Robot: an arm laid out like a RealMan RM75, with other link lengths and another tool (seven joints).
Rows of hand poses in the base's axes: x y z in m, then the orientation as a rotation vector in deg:
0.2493 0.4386 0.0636 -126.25 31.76 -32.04
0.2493 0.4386 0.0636 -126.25 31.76 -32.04
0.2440 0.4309 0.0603 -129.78 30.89 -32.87
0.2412 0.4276 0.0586 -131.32 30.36 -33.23
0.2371 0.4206 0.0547 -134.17 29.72 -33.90
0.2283 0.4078 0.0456 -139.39 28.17 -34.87
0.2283 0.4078 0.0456 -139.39 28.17 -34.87
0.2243 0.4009 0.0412 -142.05 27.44 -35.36
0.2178 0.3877 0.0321 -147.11 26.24 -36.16
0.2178 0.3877 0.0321 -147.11 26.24 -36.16
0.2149 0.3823 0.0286 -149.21 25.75 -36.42
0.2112 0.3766 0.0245 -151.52 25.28 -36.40
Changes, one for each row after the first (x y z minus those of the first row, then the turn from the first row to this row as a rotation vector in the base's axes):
0.0000 0.0000 0.0000 0.00 0.00 0.00
-0.0053 -0.0077 -0.0033 -3.54 0.33 0.38
-0.0081 -0.0110 -0.0050 -5.09 0.43 0.64
-0.0122 -0.0180 -0.0089 -7.96 0.73 0.87
-0.0210 -0.0308 -0.0180 -13.13 1.35 1.57
-0.0210 -0.0308 -0.0180 -13.13 1.35 1.57
-0.0250 -0.0377 -0.0224 -15.77 1.69 1.86
-0.0315 -0.0509 -0.0315 -20.75 2.51 2.28
-0.0315 -0.0509 -0.0315 -20.75 2.51 2.28
-0.0344 -0.0563 -0.0350 -22.79 2.90 2.44
-0.0381 -0.0620 -0.0391 -24.94 3.53 2.67

